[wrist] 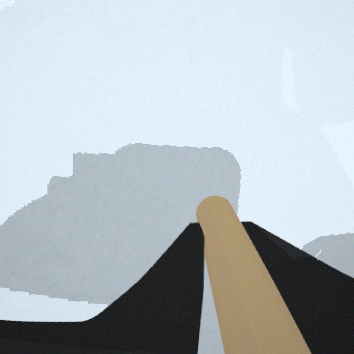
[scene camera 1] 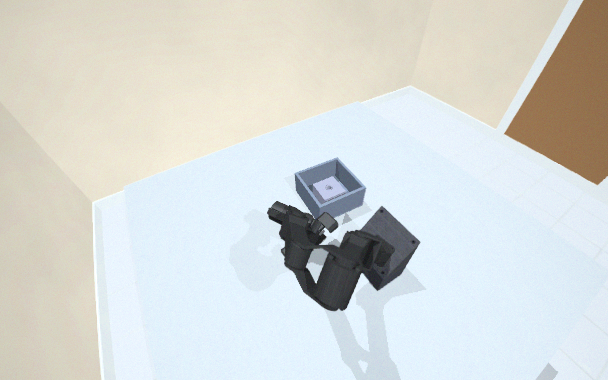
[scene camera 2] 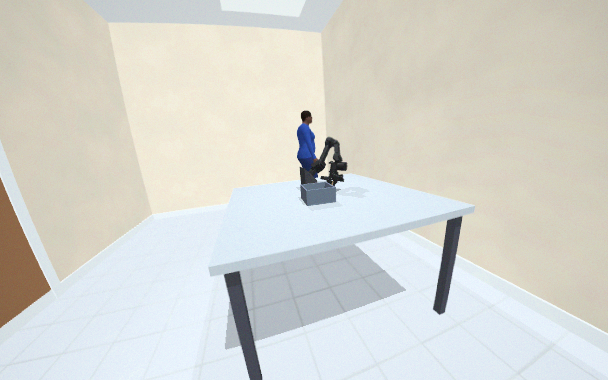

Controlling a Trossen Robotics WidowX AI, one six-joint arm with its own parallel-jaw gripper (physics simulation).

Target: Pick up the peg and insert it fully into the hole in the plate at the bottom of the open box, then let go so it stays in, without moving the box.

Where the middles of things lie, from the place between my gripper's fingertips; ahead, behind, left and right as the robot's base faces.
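Scene:
Relative to the blue-grey box (scene camera 1: 355, 190), my hand is 40 mm below it, 190 mm to the left of it and 140 mm short of it.

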